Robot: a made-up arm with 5 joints. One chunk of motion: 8 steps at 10 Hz.
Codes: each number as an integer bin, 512 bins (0 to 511) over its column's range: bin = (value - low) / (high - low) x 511, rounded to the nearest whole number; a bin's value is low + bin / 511 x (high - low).
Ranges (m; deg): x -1.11..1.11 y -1.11..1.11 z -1.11..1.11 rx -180..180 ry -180..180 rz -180..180
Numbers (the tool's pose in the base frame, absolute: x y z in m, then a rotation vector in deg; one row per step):
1: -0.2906 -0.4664 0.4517 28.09 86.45 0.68
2: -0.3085 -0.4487 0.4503 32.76 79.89 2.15
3: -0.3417 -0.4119 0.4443 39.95 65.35 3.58
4: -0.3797 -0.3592 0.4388 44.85 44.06 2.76
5: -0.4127 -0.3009 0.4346 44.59 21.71 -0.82
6: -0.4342 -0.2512 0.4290 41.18 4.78 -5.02
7: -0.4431 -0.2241 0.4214 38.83 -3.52 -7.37
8: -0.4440 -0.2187 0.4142 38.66 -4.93 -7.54
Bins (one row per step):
1: 189 148 359 295 378 256
2: 184 152 359 302 369 259
3: 177 161 358 312 348 261
4: 168 173 357 319 318 259
5: 161 186 356 319 286 254
6: 156 198 354 314 262 248
7: 154 204 352 311 251 245
8: 153 205 351 310 249 245

